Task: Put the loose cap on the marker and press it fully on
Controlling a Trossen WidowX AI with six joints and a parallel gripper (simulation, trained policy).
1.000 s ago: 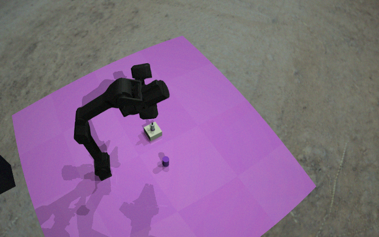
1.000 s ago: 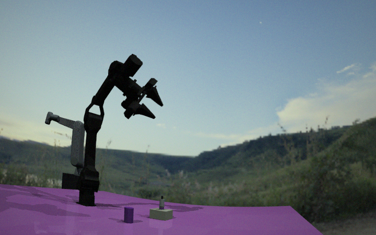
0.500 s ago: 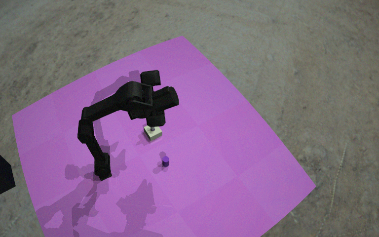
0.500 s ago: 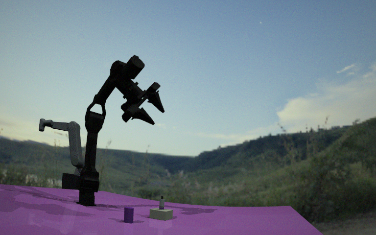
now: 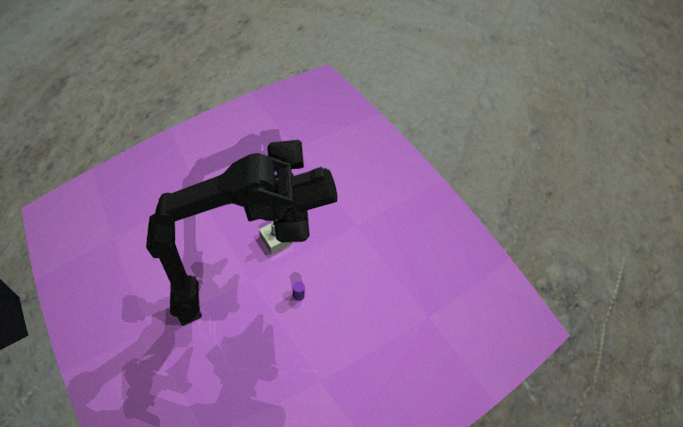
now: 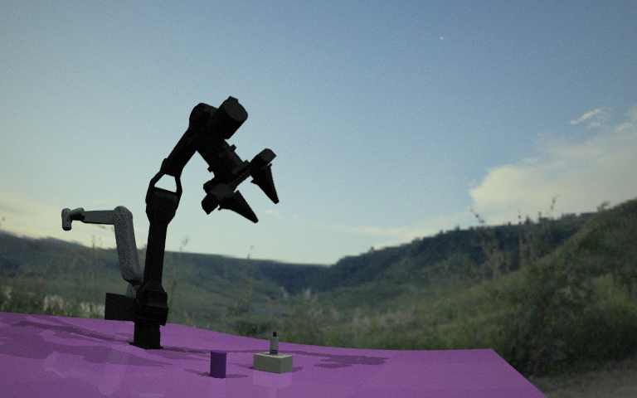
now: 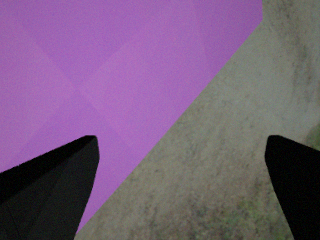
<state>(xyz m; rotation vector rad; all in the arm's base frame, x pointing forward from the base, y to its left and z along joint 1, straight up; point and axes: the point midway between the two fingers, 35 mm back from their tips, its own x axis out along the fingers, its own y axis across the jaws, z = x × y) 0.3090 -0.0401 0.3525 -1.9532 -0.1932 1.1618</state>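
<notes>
Right now my gripper tip is 40 mm past the purple cap, 80 mm to the left of it and 300 mm above it. The rest, counted from my gripper tip: holder block: 10 mm behind, 90 mm to the left, 310 mm below.
</notes>
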